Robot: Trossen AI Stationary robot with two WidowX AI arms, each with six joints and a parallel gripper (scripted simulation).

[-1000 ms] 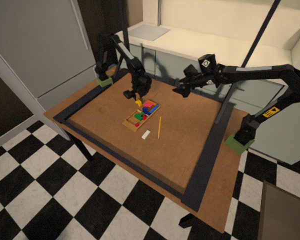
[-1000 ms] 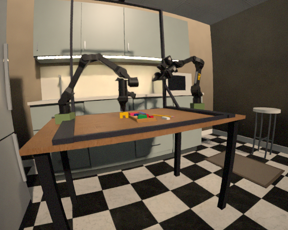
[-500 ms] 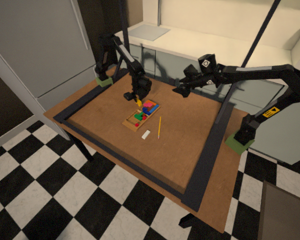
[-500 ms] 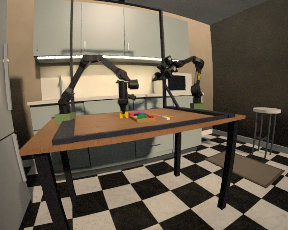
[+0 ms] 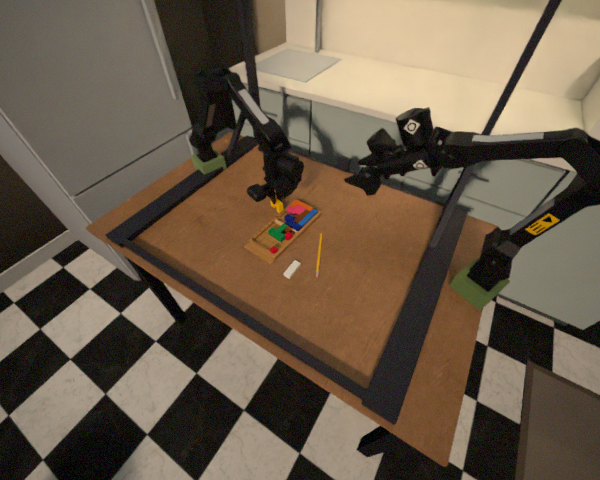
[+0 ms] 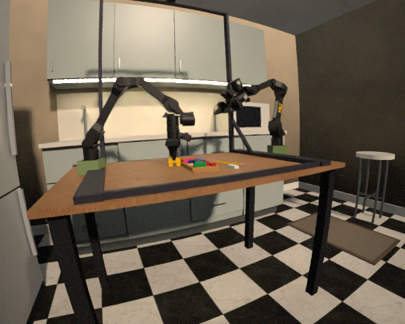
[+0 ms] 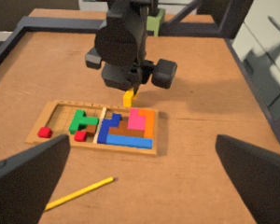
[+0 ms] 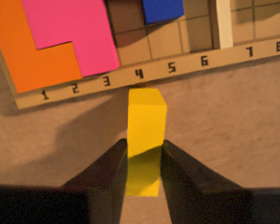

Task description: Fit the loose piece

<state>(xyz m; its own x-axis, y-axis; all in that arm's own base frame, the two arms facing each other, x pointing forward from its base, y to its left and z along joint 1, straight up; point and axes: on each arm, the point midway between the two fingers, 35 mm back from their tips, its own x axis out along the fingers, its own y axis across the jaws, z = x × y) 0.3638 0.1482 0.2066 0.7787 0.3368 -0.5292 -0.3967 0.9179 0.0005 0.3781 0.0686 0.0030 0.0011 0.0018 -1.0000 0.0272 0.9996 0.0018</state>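
Right now the green piece is 9 cm ahead of my right hand, 8 cm to the left of it and 5 cm below it. From my right hand the other things lie so: yellow pencil 10 cm ahead, 24 cm to the left, 6 cm below; then white eraser 19 cm ahead, 20 cm to the left, 6 cm below; then yellow piece 4 cm below.
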